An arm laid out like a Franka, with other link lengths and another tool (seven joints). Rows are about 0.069 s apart.
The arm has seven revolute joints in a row. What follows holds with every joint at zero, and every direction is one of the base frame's. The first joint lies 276.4 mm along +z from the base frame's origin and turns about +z. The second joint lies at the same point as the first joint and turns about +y. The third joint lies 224.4 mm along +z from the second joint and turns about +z. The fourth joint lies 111.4 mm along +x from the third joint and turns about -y. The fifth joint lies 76.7 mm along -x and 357.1 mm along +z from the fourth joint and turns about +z. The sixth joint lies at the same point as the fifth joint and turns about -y. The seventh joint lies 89.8 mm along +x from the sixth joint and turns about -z. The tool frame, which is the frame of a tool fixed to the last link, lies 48 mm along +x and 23 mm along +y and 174.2 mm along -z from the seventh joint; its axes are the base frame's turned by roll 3.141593, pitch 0.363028 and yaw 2.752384 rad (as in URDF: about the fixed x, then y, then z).
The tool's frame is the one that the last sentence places.
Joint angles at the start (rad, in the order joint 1, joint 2, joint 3, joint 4, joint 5, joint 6, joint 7): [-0.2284 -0.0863 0.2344 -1.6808 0.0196 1.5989 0.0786]
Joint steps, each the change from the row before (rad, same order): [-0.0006 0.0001 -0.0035 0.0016 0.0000 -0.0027 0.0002]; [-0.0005 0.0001 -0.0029 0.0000 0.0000 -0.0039 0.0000]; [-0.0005 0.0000 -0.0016 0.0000 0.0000 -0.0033 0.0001]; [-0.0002 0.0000 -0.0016 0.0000 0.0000 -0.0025 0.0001]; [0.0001 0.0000 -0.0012 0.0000 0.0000 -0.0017 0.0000]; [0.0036 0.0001 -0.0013 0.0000 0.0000 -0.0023 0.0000]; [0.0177 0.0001 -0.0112 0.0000 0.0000 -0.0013 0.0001]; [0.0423 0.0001 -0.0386 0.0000 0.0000 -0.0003 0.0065]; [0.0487 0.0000 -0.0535 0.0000 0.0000 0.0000 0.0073]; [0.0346 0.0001 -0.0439 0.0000 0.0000 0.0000 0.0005]
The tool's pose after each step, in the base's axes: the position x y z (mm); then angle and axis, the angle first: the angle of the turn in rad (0 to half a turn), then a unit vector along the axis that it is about. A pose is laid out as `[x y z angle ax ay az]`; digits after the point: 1 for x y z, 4 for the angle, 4 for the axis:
[590.7 25.6 403.2 2.7876 0.2314 0.9719 -0.0424]
[590.1 23.6 402.6 2.7916 0.2329 0.9715 -0.0430]
[589.6 22.3 402.2 2.7950 0.2338 0.9713 -0.0435]
[589.1 21.3 401.8 2.7975 0.2347 0.9711 -0.0439]
[588.9 20.6 401.6 2.7992 0.2351 0.9710 -0.0441]
[588.4 21.9 401.3 2.8014 0.2339 0.9712 -0.0441]
[588.0 25.7 401.2 2.8025 0.2308 0.9720 -0.0432]
[587.9 27.2 401.5 2.8032 0.2324 0.9717 -0.0419]
[588.1 23.6 402.0 2.8041 0.2385 0.9703 -0.0407]
[588.3 17.7 402.2 2.8051 0.2435 0.9691 -0.0396]

